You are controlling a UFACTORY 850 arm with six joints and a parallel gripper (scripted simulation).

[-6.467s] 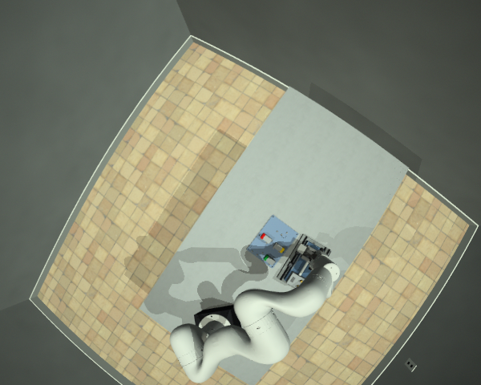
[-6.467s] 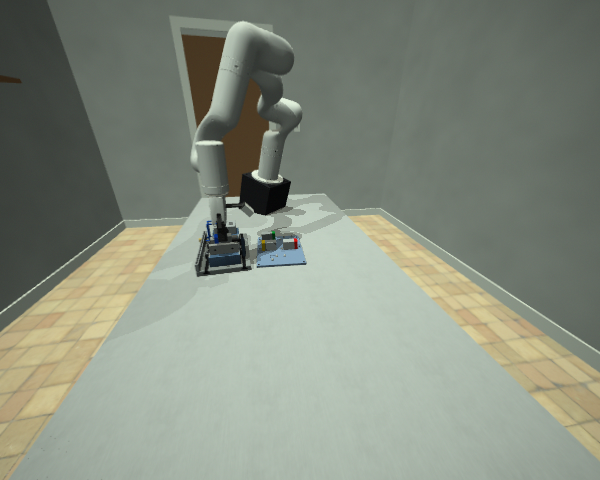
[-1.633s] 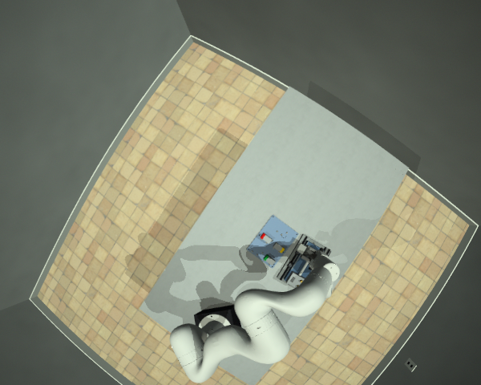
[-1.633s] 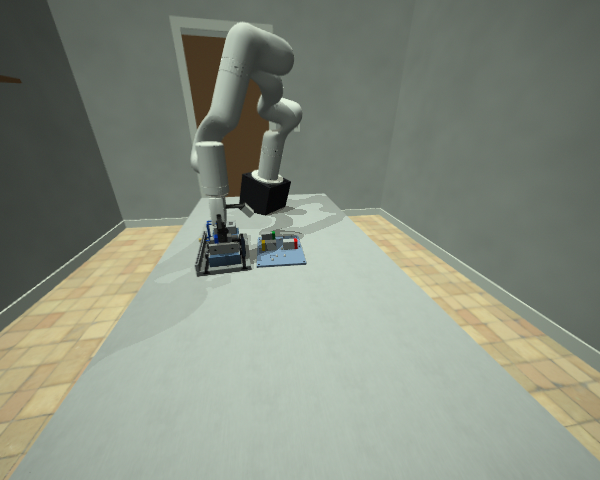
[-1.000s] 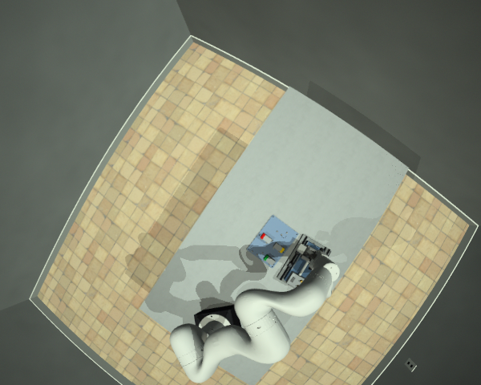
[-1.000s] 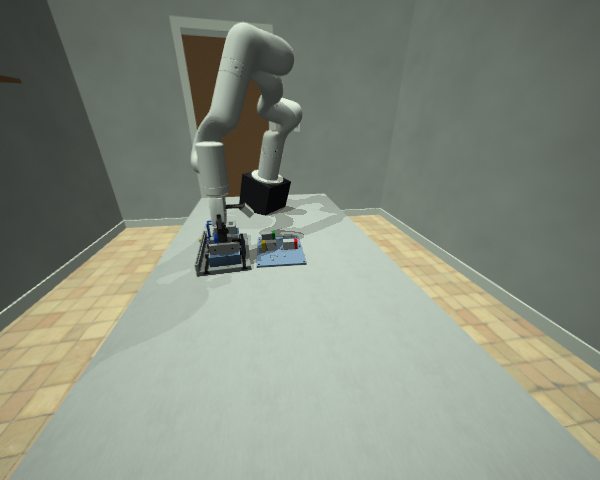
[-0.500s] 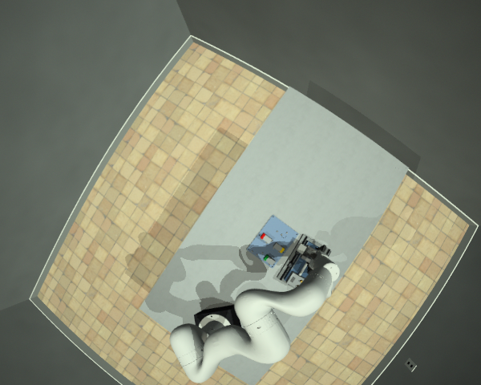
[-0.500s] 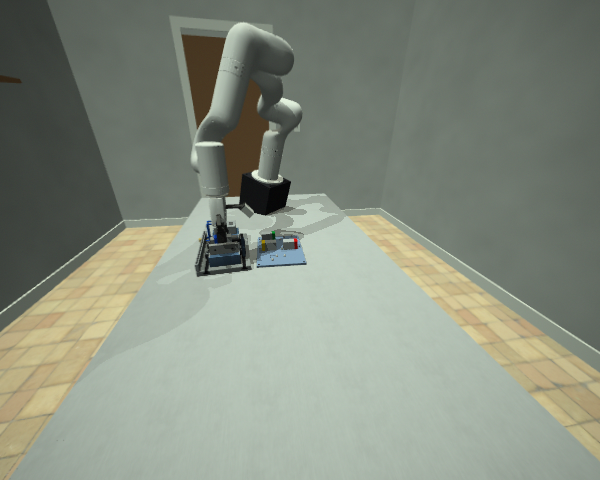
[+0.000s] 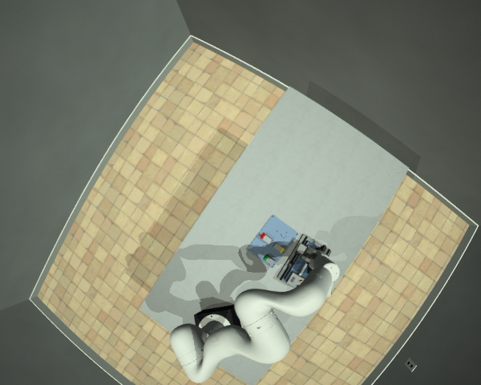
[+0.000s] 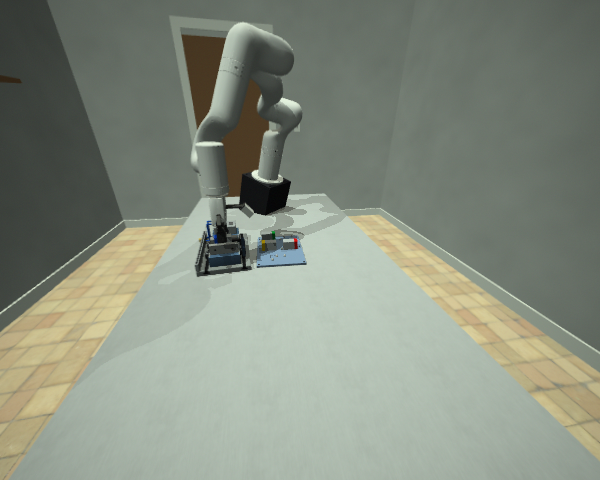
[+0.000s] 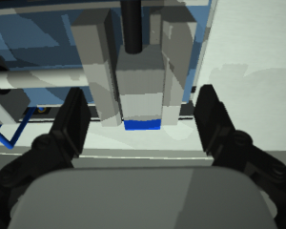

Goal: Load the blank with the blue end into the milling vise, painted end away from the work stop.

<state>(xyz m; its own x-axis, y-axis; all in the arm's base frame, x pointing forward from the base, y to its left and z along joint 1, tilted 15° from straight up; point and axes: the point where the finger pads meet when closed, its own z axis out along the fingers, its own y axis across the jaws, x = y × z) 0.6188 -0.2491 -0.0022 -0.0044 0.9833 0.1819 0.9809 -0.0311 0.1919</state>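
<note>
Now: hand 5 cm to the right of the black rod and 3 cm above it. Also, from my hand: yellow-ended blank 18 cm to the left, 9 cm below, 6 cm behind; vise 8 cm below, 7 cm behind; infeed plate 22 cm to the left, 12 cm below, 5 cm behind.
</note>
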